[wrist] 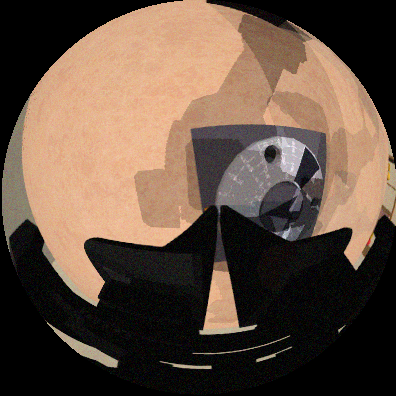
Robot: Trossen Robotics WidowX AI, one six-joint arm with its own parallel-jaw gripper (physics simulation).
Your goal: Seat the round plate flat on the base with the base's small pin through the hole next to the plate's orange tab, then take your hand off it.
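Frame: origin at the arm's base, x ahead, y left, z up, level; centimetres.
Where they show: gripper, fingertip midpoint: (217,211).
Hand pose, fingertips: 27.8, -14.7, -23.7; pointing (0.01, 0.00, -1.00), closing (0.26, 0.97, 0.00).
After its pixels a point has its place, as x, y, z.
The square dark base (204,150) @[23.8, -14.5, -25.0] lies on the table right of the middle of the wrist view. The round grey plate (242,172) @[25.6, -12.5, -23.8] lies over its right part, with a round hole near the upper rim, a large centre opening and a black wedge mark. Whether the plate is flat or slightly tilted, I cannot tell. My gripper (217,211) @[27.8, -14.7, -23.7] is shut, its tips nearly together with a thin gap and no object seen between them. The tips show in front of the plate's left edge. The fingers hide the plate's lower part; its orange tab, the hole beside it and the base's pin do not show.
The light wood-coloured table (100,125) @[17.4, -23.8, -27.4] spreads around the base, with shadows of the arm across it. A sliver of an orange mark (206,208) @[28.0, -15.6, -24.9] shows at the base's left side beside the fingertips. Small yellow and red items show beyond the table at the right edge.
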